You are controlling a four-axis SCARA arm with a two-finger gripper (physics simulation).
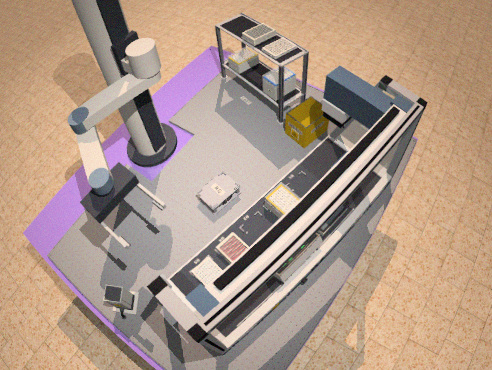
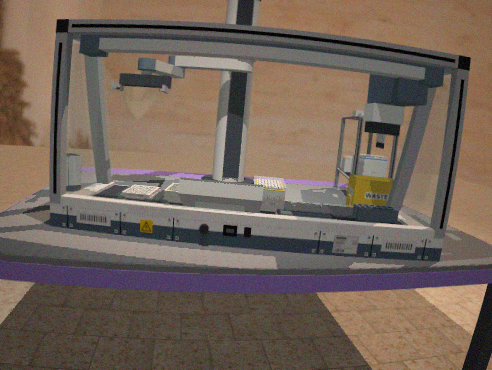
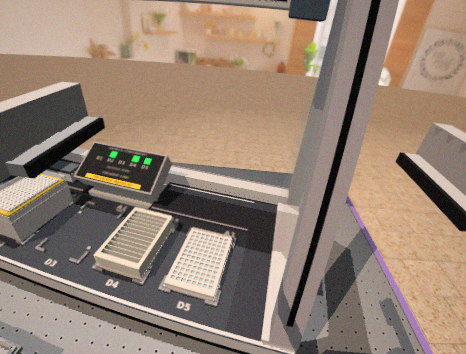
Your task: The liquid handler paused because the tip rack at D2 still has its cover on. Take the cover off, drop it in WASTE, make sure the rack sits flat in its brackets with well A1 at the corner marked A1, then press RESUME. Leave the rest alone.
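Frame: origin at the arm's base, x ahead, y left, z up, level; centimetres.
Seen in the pictures: gripper, fingertip midpoint: (image 1: 145, 226) (image 2: 138, 86) (image 3: 251, 121); arm's base, link origin: (image 1: 152, 145).
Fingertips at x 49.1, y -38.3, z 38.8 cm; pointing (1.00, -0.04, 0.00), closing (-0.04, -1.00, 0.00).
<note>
Offsets run from my fingertips to a thing's top centre. "spot": to the spot under its first point.
The tip rack (image 1: 281, 200) (image 2: 273, 200) (image 3: 42, 207) with a yellow rim stands at the deck position beside D3. Its grid top shows; I cannot make out a separate cover on it, its A1 corner or how it sits in all its brackets. The yellow WASTE bin @(dx +7.4, dy +82.5, dz -24.0 cm) (image 1: 300, 132) (image 2: 369, 191) stands at the deck's far end. The tilted panel @(spot: dx +31.8, dy +25.4, dz -26.2 cm) (image 3: 122, 171) has green lights at D2, D4 and D5 and a yellow bar; no RESUME text is readable. My gripper (image 1: 144, 225) (image 2: 141, 89) (image 3: 251, 121) is open and empty, high above the bench, away from the rack.
A grey-white box marked RG @(dx -5.0, dy +34.3, dz -31.9 cm) (image 1: 218, 191) lies on the bench. The ribbed rack @(dx +17.1, dy +16.8, dz -29.1 cm) (image 1: 232, 247) (image 3: 135, 241) is at D4, a white plate @(dx +14.8, dy +4.6, dz -30.8 cm) (image 1: 207, 270) (image 3: 200, 260) at D5. The machine's frame post @(spot: dx +10.8, dy -9.7, dz -7.8 cm) (image 3: 332, 165) and top beam (image 2: 270, 37) surround the deck. A shelf unit @(spot: dx -4.8, dy +80.1, dz -19.0 cm) (image 1: 281, 95) stands behind.
</note>
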